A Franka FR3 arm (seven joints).
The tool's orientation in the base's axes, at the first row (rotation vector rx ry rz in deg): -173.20 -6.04 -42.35
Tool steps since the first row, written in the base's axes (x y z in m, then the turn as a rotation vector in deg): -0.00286 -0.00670 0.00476 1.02 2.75 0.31; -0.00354 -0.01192 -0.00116 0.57 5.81 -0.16; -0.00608 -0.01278 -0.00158 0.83 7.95 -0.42; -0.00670 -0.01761 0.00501 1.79 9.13 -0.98; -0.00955 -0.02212 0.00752 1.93 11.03 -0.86; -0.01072 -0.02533 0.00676 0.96 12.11 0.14; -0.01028 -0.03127 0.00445 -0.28 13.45 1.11; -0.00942 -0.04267 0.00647 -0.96 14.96 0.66
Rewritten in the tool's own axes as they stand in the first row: -0.00073 0.00642 -0.00583 1.21 -2.67 0.31; -0.00437 0.01164 -0.00111 0.77 -5.75 0.65; -0.00687 0.01232 -0.00195 1.01 -7.86 1.10; -0.00466 0.01702 -0.00828 1.67 -8.97 2.09; -0.00629 0.02129 -0.01201 1.96 -10.85 2.13; -0.00786 0.02441 -0.01202 1.63 -12.01 0.84; -0.00889 0.03039 -0.01002 1.06 -13.45 -0.53; -0.00787 0.04180 -0.01191 0.34 -15.00 -0.38
